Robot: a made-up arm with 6 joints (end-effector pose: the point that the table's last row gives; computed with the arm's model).
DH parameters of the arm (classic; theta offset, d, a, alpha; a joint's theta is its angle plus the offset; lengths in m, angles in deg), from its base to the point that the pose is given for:
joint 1: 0 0.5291 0 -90
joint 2: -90 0 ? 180
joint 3: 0 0 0 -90
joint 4: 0 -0.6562 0 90
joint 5: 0 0.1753 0 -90
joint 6: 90 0 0 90
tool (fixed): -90 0 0 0
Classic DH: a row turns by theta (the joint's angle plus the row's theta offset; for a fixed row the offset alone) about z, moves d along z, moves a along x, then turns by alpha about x.
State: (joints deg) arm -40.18 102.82 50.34 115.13 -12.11 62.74
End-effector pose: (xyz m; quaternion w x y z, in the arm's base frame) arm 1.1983 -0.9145 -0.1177 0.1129 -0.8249 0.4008 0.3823
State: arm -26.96 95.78 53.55 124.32 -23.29 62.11
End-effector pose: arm 1.4559 -0.6297 0.0940 0.0509 0.8907 -0.3589 -0.2744
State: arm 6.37 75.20 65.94 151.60 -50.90 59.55
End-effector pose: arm 1.6056 0.3344 0.7625 0.2521 0.9060 -0.2278 0.2524
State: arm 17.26 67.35 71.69 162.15 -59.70 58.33
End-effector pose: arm 1.4573 0.6275 1.0194 0.2216 0.8371 -0.1948 0.4607
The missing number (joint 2, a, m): 1.0051
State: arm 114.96 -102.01 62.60 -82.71 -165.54 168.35
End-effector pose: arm 0.6825 -1.4136 0.6618 0.3202 0.2940 0.7750 0.4588
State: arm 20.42 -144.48 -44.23 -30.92 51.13 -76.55
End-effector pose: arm -0.5211 -0.3545 0.3728 0.0817 -0.4503 0.5941 -0.6615
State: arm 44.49 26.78 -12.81 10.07 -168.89 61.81
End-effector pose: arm 0.8187 0.5623 1.0318 0.3744 0.2424 -0.8399 -0.3091
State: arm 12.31 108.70 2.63 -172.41 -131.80 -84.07
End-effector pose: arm 0.6939 0.3293 -0.4173 0.6848 -0.6765 -0.2658 -0.0531
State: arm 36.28 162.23 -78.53 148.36 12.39 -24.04
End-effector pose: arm -0.1641 0.0647 0.0996 0.4364 -0.3849 -0.5514 -0.5978
